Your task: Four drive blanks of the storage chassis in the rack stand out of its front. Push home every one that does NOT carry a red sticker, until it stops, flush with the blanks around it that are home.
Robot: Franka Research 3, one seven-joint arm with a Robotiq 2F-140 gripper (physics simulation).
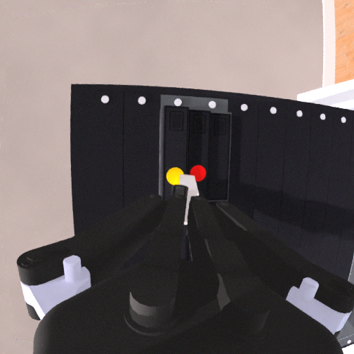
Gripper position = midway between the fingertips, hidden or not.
In view: the gripper [185,186] and a drive blank [174,118].
